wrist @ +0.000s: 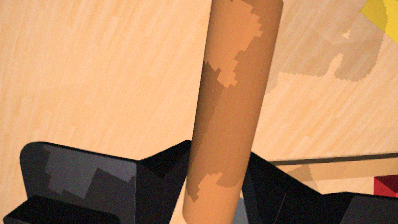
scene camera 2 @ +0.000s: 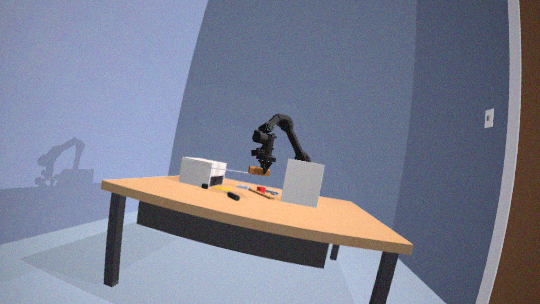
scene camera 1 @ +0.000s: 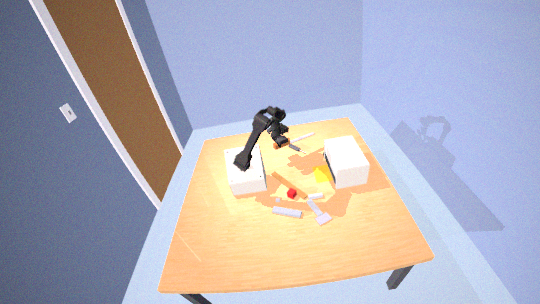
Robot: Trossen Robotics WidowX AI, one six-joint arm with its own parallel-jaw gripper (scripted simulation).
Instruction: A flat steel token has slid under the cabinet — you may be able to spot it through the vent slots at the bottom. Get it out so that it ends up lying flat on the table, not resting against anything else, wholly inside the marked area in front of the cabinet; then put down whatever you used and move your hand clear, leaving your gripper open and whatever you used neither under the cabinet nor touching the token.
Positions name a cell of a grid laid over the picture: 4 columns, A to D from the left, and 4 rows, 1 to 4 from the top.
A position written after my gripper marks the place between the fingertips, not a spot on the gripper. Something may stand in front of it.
I see my gripper (wrist: C3) and a white cabinet (scene camera 1: C3).
The white cabinet is seen too in scene camera 2 (scene camera 2: B3).
